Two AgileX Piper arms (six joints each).
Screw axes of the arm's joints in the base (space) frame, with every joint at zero. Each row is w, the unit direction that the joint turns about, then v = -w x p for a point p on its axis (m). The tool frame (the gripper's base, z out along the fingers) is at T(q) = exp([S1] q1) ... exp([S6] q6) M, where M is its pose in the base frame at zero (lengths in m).
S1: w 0 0 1 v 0 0 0
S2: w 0 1 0 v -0.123 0 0
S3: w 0 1 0 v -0.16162 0 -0.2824
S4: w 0.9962 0 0.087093 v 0 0.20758 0
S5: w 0 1 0 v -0.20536 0 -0.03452
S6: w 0.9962 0 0.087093 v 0 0.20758 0
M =
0.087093 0 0.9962 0.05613
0 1 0 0
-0.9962 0 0.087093 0.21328
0 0 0 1
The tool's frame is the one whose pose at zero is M.
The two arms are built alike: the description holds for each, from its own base.
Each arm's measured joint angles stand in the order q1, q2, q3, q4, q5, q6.
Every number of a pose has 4 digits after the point. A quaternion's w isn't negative.
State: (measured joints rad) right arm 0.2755 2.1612 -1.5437 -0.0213 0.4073 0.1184; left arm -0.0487 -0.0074 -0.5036 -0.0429 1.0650 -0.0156
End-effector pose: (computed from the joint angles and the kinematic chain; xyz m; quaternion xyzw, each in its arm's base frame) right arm 0.4530 0.1273 0.1549 -0.0825 0.9467 0.0540 0.3067; left arm -0.0068 -0.0031 0.2780 0.0151 0.8511 -0.0383 0.5233
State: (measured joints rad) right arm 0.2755 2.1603 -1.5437 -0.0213 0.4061 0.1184; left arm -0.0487 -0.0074 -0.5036 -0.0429 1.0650 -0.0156
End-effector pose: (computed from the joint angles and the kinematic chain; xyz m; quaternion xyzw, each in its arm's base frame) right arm 0.4531 0.1273 0.1554 -0.0825 0.9464 0.0542 0.3077; left arm -0.0068 -0.0031 0.2780 0.0151 0.8511 -0.0383 0.5233
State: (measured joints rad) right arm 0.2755 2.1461 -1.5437 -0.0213 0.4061 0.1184; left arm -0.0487 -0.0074 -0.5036 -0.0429 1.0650 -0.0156
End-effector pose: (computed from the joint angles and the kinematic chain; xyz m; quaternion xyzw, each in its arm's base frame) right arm 0.4526 0.1271 0.1621 -0.0823 0.9441 0.0555 0.3143; left arm -0.0068 -0.0031 0.2780 0.0151 0.8511 -0.0383 0.5233
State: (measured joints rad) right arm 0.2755 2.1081 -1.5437 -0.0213 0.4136 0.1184; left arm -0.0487 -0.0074 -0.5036 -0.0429 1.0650 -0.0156
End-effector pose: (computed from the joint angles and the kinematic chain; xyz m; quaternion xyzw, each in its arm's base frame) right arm 0.4503 0.1265 0.1795 -0.0817 0.9392 0.0581 0.3284; left arm -0.0068 -0.0031 0.2780 0.0151 0.8511 -0.0383 0.5233
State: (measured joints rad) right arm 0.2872 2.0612 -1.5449 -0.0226 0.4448 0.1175; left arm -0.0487 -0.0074 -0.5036 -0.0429 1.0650 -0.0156
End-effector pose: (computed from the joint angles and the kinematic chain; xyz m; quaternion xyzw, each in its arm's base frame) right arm 0.4439 0.1302 0.1998 -0.0875 0.9358 0.0607 0.3361; left arm -0.0068 -0.0031 0.2780 0.0151 0.8511 -0.0383 0.5233
